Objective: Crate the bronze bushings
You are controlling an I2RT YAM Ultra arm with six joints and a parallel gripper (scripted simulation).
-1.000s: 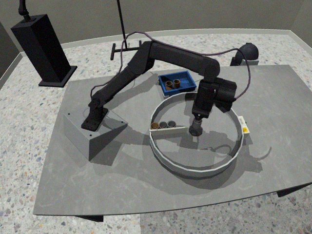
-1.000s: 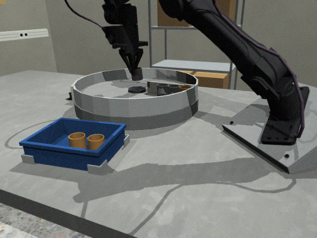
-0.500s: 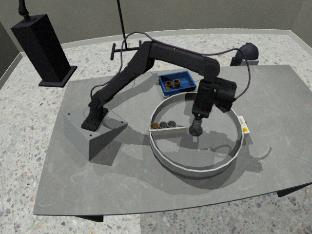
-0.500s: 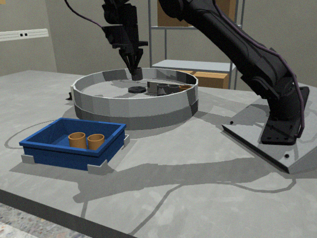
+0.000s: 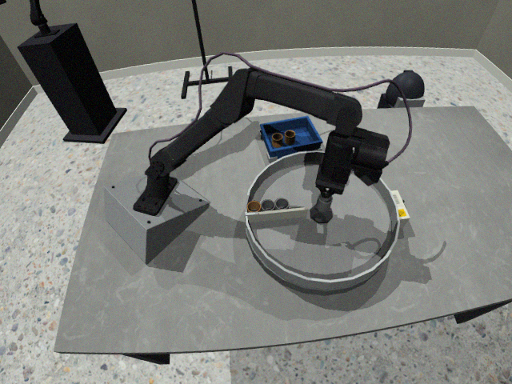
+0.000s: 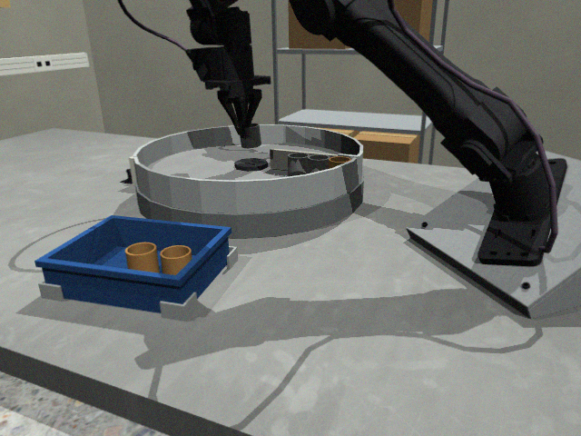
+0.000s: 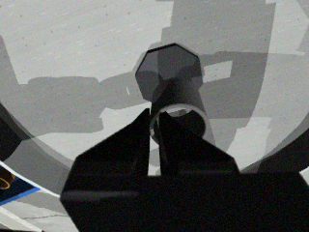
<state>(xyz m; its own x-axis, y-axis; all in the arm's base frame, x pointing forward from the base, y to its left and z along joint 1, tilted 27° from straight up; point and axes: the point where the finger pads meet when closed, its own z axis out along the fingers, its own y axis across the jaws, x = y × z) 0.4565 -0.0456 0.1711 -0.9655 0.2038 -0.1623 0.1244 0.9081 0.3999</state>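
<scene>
Right now the turntable is 70 mm below my hand and 20 mm to the right of it. The rest, counted from my hand: blue crate (310 mm to the left, 120 mm behind, 100 mm below).
</scene>
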